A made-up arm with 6 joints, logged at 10 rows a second.
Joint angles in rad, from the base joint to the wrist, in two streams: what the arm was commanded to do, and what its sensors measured. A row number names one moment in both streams.
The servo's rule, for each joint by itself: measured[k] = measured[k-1] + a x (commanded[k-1-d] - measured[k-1]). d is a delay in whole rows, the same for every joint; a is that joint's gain. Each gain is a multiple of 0.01, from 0.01 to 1. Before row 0 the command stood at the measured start. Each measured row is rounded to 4 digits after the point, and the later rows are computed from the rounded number. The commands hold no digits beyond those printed.
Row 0, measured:
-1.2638 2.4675 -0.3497 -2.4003 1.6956 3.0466
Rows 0 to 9, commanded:
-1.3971 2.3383 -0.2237 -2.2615 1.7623 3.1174
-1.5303 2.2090 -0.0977 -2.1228 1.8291 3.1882
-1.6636 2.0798 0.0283 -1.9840 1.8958 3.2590
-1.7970 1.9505 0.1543 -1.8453 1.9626 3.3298
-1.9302 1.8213 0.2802 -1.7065 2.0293 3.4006
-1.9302 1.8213 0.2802 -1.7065 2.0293 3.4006
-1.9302 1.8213 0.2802 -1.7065 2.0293 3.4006
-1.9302 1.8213 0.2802 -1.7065 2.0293 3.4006
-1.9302 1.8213 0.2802 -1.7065 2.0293 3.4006
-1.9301 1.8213 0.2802 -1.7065 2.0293 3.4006
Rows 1 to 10, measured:
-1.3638 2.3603 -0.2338 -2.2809 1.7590 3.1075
-1.4887 2.2347 -0.1086 -2.1449 1.8256 3.1769
-1.6199 2.1061 0.0173 -2.0065 1.8923 3.2475
-1.7527 1.9770 0.1433 -1.8679 1.9591 3.3183
-1.8858 1.8478 0.2692 -1.7291 2.0258 3.3891
-1.9191 1.8258 0.2793 -1.7097 2.0291 3.3990
-1.9274 1.8221 0.2801 -1.7069 2.0293 3.4004
-1.9295 1.8214 0.2802 -1.7066 2.0293 3.4006
-1.9300 1.8213 0.2802 -1.7065 2.0293 3.4006
-1.9301 1.8213 0.2802 -1.7065 2.0293 3.4006
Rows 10 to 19, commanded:
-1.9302 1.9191 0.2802 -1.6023 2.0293 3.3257
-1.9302 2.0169 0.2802 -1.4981 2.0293 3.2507
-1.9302 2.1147 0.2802 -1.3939 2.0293 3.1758
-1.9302 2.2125 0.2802 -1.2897 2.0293 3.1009
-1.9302 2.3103 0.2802 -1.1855 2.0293 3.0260
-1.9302 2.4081 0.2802 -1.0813 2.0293 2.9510
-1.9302 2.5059 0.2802 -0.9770 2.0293 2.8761
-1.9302 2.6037 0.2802 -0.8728 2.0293 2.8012
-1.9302 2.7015 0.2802 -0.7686 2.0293 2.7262
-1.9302 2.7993 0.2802 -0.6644 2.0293 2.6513
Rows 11 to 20, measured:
-1.9302 1.9025 0.2802 -1.6169 2.0293 3.3362
-1.9302 1.9975 0.2802 -1.5147 2.0293 3.2627
-1.9302 2.0948 0.2802 -1.4108 2.0293 3.1880
-1.9302 2.1925 0.2802 -1.3067 2.0293 3.1131
-1.9302 2.2903 0.2802 -1.2025 2.0293 3.0382
-1.9302 2.3881 0.2802 -1.0983 2.0293 2.9632
-1.9302 2.4859 0.2802 -0.9940 2.0293 2.8883
-1.9302 2.5837 0.2802 -0.8898 2.0293 2.8134
-1.9302 2.6815 0.2802 -0.7856 2.0293 2.7384
-1.9302 2.7793 0.2802 -0.6814 2.0293 2.6635

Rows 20 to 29, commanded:
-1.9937 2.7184 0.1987 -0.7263 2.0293 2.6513
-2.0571 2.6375 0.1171 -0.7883 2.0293 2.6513
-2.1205 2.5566 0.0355 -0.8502 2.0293 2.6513
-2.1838 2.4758 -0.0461 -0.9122 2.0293 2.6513
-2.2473 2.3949 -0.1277 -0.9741 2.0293 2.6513
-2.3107 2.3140 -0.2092 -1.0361 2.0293 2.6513
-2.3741 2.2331 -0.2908 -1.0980 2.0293 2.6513
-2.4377 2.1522 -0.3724 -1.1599 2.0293 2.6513
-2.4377 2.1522 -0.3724 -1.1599 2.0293 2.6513
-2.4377 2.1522 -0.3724 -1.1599 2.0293 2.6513
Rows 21 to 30, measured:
-1.9778 2.7288 0.2052 -0.7200 2.0293 2.6530
-2.0373 2.6530 0.1241 -0.7787 2.0293 2.6515
-2.0997 2.5730 0.0426 -0.8402 2.0293 2.6513
-2.1628 2.4923 -0.0390 -0.9021 2.0293 2.6513
-2.2262 2.4115 -0.1206 -0.9640 2.0293 2.6513
-2.2896 2.3306 -0.2021 -1.0260 2.0293 2.6513
-2.3530 2.2497 -0.2837 -1.0879 2.0293 2.6513
-2.4165 2.1688 -0.3653 -1.1498 2.0293 2.6513
-2.4324 2.1550 -0.3718 -1.1585 2.0293 2.6513
-2.4364 2.1527 -0.3724 -1.1597 2.0293 2.6513

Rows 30 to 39, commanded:
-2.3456 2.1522 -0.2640 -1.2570 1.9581 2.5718
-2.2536 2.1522 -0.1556 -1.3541 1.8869 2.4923
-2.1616 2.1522 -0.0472 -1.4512 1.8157 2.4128
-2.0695 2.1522 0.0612 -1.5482 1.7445 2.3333
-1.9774 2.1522 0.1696 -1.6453 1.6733 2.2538
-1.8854 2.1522 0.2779 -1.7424 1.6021 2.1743
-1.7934 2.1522 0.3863 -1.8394 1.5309 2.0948
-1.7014 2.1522 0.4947 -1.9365 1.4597 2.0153
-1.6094 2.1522 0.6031 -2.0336 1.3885 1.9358
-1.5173 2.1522 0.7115 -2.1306 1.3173 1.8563
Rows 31 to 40, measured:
-2.3683 2.1523 -0.2727 -1.2434 1.9617 2.5829
-2.2823 2.1522 -0.1650 -1.3386 1.8906 2.5050
-2.1918 2.1522 -0.0566 -1.4354 1.8194 2.4257
-2.1001 2.1522 0.0518 -1.5324 1.7482 2.3462
-2.0081 2.1522 0.1602 -1.6295 1.6770 2.2667
-1.9161 2.1522 0.2685 -1.7266 1.6058 2.1872
-1.8241 2.1522 0.3769 -1.8236 1.5346 2.1077
-1.7321 2.1522 0.4853 -1.9207 1.4634 2.0282
-1.6401 2.1522 0.5937 -2.0178 1.3922 1.9487
-1.5480 2.1522 0.7021 -2.1148 1.3210 1.8692

